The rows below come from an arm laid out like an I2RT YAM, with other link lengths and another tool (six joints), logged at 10 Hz.
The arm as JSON. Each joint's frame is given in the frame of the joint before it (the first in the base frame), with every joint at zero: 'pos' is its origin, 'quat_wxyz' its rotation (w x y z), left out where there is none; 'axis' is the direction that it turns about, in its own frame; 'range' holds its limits. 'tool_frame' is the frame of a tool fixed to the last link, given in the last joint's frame.
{
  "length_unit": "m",
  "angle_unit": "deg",
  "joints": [
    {
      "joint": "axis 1",
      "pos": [
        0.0,
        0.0,
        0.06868
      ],
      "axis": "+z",
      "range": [
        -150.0,
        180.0
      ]
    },
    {
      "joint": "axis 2",
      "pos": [
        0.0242,
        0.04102,
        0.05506
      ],
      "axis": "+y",
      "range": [
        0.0,
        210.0
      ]
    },
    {
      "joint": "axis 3",
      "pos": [
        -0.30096,
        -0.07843,
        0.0
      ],
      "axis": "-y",
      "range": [
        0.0,
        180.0
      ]
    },
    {
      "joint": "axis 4",
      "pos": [
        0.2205,
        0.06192,
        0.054
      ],
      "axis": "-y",
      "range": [
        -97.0,
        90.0
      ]
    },
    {
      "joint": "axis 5",
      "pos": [
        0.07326,
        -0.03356,
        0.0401
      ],
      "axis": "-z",
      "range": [
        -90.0,
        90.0
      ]
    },
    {
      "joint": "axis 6",
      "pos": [
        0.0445,
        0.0,
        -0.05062
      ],
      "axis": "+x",
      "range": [
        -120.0,
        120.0
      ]
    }
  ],
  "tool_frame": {
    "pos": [
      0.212,
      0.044,
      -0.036
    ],
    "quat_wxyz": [
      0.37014,
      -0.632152,
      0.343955,
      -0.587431
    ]
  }
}
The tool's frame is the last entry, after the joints.
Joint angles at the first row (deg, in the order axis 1, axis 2, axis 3, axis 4, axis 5, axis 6):
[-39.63, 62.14, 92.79, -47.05, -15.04, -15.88]
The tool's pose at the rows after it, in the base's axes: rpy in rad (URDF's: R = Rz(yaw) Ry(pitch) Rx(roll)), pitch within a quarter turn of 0, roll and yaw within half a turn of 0; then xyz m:
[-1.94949 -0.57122 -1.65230 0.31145 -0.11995 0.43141]
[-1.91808 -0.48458 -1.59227 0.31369 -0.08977 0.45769]
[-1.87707 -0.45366 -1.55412 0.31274 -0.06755 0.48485]
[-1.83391 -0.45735 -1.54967 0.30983 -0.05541 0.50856]
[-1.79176 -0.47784 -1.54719 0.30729 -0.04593 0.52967]
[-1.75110 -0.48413 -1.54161 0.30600 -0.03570 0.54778]
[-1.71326 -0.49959 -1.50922 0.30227 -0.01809 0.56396]
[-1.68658 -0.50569 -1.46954 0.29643 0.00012 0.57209]
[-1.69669 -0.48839 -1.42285 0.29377 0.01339 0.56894]
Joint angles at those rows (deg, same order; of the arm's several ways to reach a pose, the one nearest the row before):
[-39.57, 64.63, 101.42, -53.36, -18.43, -11.79]
[-39.49, 67.92, 111.07, -60.09, -23.93, -8.06]
[-38.95, 70.51, 119.76, -64.80, -27.28, -6.03]
[-38.18, 72.17, 126.60, -67.57, -28.15, -4.82]
[-37.37, 73.78, 132.81, -69.57, -28.66, -4.42]
[-36.30, 75.32, 138.14, -71.00, -29.14, -3.36]
[-34.76, 76.78, 143.66, -72.82, -30.53, -2.99]
[-33.70, 76.34, 144.67, -72.77, -32.53, -2.54]
[-32.26, 76.21, 144.68, -73.71, -33.51, -2.12]

